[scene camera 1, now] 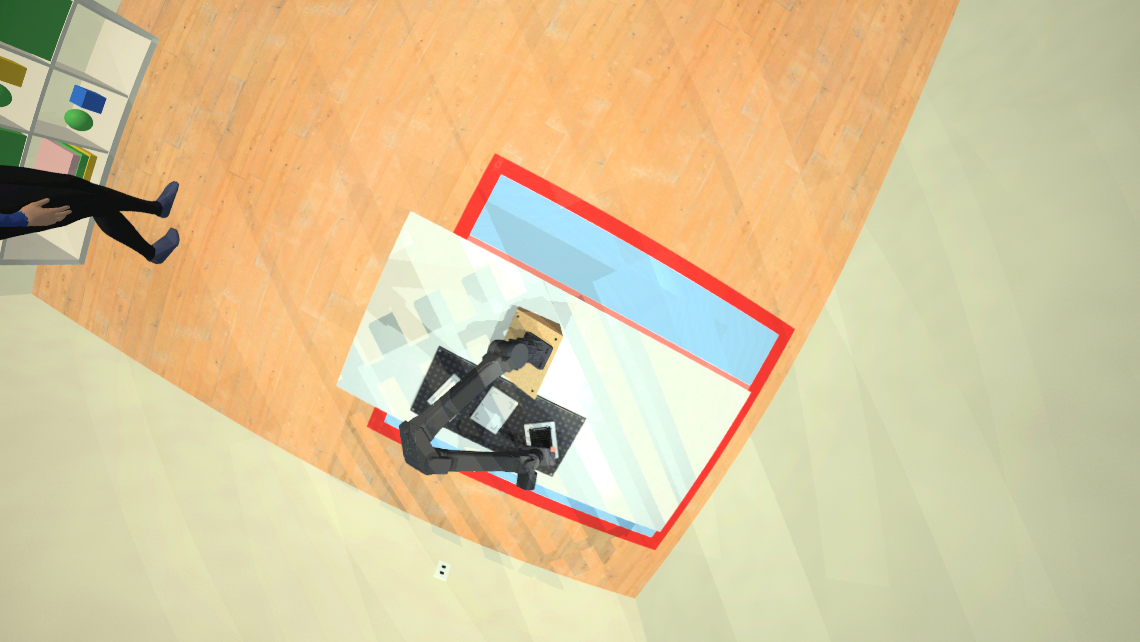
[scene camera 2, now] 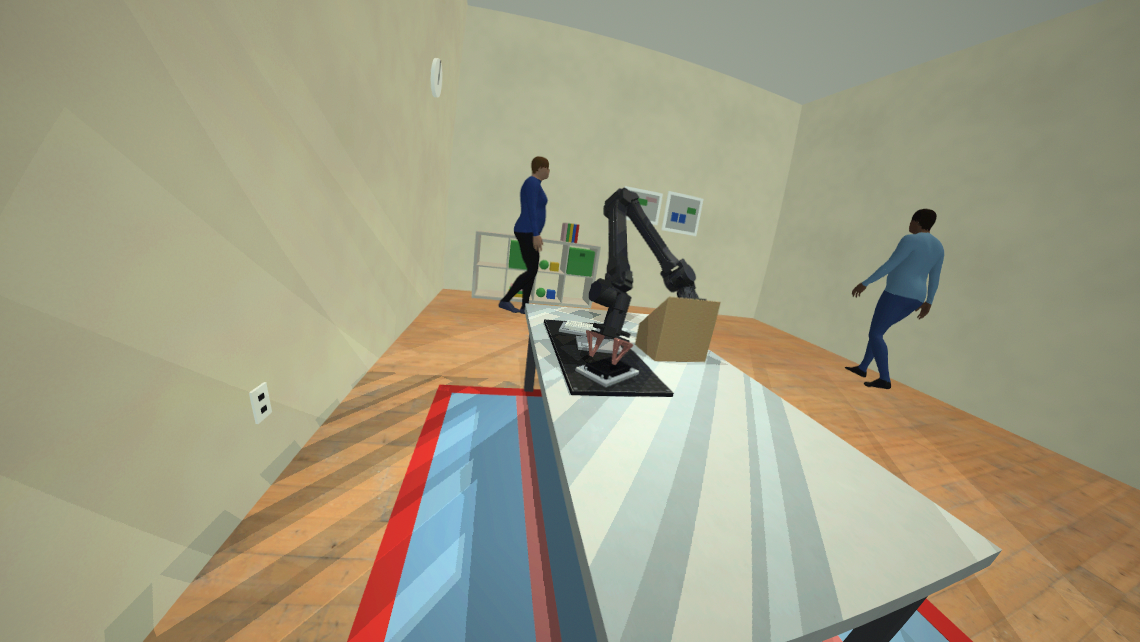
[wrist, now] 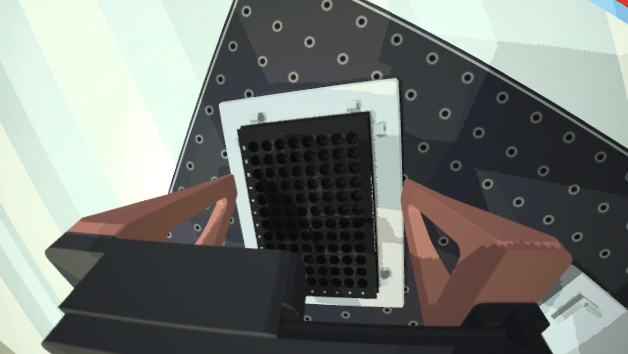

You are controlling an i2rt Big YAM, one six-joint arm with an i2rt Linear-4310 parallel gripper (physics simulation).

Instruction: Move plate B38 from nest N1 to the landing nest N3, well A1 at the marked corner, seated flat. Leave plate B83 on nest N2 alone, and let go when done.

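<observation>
A black well plate (scene camera 1: 540, 436) (scene camera 2: 608, 368) (wrist: 315, 200) lies on a white nest (scene camera 1: 540, 424) (scene camera 2: 607, 382) (wrist: 390, 175) at one end of the black board. Its label is unreadable, and its lower left corner is hidden by the gripper body in the wrist view. My gripper (scene camera 2: 603, 360) (wrist: 317, 186) is open, its pinkish fingers on either side of the plate with nothing held. The middle nest (scene camera 1: 493, 409) (wrist: 600, 330) shows a corner bracket in the wrist view. A far white nest (scene camera 1: 443, 389) (scene camera 2: 575, 326) is partly behind the arm; it seems to bear a pale plate.
The perforated black board (scene camera 1: 438, 360) (scene camera 2: 654, 387) (wrist: 450, 95) carries the nests on the white table (scene camera 1: 638, 374) (scene camera 2: 717, 494). A wooden block (scene camera 1: 526, 382) (scene camera 2: 687, 330) stands beside the board, under the arm's base. Two people (scene camera 2: 532, 207) (scene camera 2: 911, 271) are in the room.
</observation>
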